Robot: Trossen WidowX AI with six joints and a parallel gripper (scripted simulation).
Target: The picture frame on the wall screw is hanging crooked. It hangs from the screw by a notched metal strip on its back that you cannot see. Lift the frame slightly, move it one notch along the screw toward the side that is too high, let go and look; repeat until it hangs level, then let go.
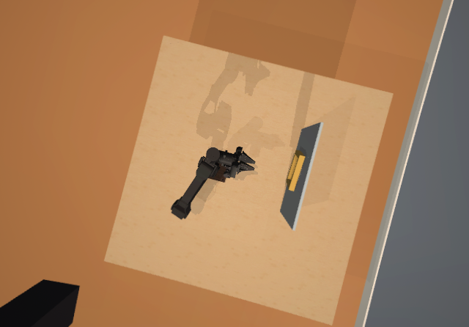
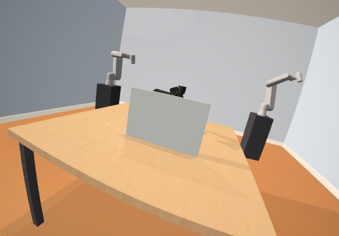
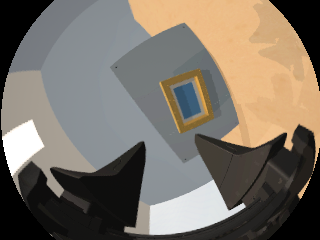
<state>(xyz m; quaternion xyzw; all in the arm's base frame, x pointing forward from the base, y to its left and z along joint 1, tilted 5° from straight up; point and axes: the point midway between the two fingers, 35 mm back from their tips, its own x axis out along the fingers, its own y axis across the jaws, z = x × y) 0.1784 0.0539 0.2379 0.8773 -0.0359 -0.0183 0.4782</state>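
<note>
Now: the picture frame 21 cm ahead of my gripper tip, 9 cm below it and 1 cm to the left of it. Also, from my gripper tip: grey wall panel: 22 cm ahead, 10 cm below.
</note>
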